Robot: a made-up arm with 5 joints. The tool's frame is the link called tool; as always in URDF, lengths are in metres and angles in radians. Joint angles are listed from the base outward. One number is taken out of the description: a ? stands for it. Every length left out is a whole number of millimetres.
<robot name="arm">
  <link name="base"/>
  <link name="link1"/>
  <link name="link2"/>
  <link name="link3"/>
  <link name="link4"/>
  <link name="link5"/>
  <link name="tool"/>
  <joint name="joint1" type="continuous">
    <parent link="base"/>
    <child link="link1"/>
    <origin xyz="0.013 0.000 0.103" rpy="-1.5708 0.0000 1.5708"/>
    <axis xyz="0 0 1"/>
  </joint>
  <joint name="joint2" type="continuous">
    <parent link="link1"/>
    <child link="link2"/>
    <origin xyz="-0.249 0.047 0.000" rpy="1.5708 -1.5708 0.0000"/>
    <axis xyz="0 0 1"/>
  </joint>
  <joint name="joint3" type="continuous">
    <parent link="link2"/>
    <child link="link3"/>
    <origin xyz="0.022 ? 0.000" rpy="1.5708 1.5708 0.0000"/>
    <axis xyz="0 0 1"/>
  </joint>
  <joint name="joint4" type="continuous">
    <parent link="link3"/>
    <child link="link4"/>
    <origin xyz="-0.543 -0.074 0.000" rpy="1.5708 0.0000 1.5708"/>
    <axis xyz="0 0 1"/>
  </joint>
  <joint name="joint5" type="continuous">
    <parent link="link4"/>
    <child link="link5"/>
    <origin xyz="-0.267 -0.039 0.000" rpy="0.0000 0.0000 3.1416"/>
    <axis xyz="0 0 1"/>
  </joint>
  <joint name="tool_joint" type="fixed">
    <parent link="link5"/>
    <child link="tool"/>
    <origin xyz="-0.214 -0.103 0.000" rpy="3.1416 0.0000 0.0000"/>
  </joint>
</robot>
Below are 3 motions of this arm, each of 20 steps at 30 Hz.
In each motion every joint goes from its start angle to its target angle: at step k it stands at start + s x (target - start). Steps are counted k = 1, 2, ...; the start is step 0. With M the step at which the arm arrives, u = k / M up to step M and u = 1 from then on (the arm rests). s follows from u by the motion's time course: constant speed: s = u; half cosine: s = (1 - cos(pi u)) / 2; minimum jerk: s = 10 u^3 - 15 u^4 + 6 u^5.
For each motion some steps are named. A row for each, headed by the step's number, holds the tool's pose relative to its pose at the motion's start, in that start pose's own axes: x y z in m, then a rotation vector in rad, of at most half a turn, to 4 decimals.
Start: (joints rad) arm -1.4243 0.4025 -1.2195 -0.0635 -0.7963
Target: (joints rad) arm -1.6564 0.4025 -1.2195 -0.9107 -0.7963
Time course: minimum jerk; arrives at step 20
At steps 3, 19, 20:
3: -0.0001 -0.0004 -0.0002 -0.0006 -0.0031 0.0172
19: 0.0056 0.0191 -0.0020 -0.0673 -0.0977 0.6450
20: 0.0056 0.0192 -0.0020 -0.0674 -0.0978 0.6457

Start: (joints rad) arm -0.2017 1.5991 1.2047 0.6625 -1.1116
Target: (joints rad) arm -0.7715 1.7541 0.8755 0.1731 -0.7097
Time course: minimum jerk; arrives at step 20
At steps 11, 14, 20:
11: -0.0890 0.1481 -0.0472 -0.3265 -0.4307 0.0691
14: -0.1198 0.2086 -0.0943 -0.4696 -0.6008 0.0925
20: -0.1359 0.2469 -0.1353 -0.5683 -0.7119 0.1062

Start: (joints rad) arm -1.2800 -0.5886 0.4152 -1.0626 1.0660
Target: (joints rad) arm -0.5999 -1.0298 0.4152 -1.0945 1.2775
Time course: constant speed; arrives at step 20
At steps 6, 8, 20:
6: 0.0219 0.0531 0.0000 -0.0913 -0.1273 -0.2398
8: 0.0284 0.0686 0.0012 -0.1169 -0.1756 -0.3177
20: 0.0455 0.1482 0.0238 -0.2167 -0.5236 -0.7535

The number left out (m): -0.185
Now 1 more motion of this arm.
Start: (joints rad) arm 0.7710 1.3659 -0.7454 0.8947 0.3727
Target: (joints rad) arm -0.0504 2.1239 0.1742 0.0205 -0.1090
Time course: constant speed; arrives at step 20
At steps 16, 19, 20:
16: -0.0888 -0.2283 -0.1434 0.0881 0.1537 1.6386
19: -0.1221 -0.2588 -0.1887 0.0469 0.1084 1.9561
20: -0.1347 -0.2672 -0.2053 0.0241 0.0902 2.0597

